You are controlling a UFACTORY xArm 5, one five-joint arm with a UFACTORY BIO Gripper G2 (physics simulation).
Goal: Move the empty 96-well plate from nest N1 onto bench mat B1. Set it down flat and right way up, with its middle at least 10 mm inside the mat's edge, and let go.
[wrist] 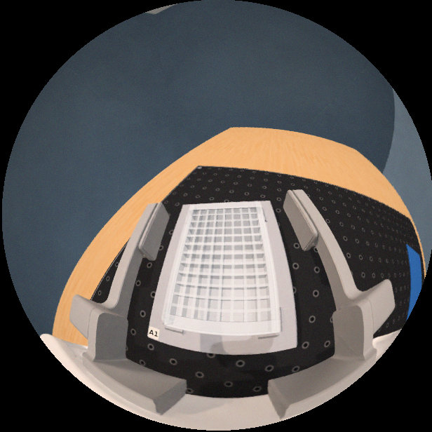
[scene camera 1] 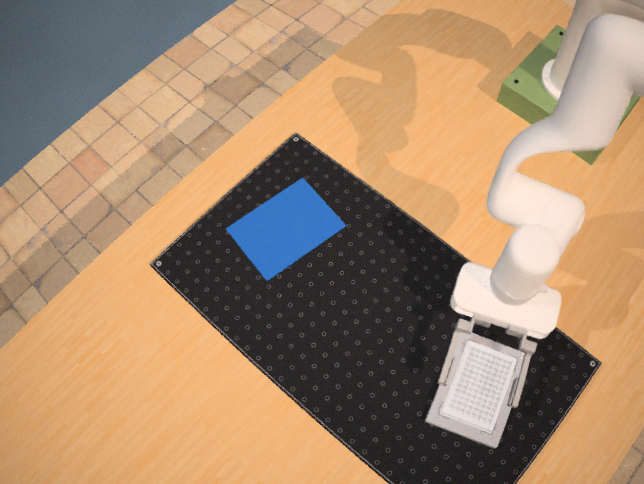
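Scene:
The gripper (wrist: 105, 324), same spot as (scene camera 1: 520, 345). White 96-well plate (wrist: 222, 282), same spot as (scene camera 1: 484, 371).

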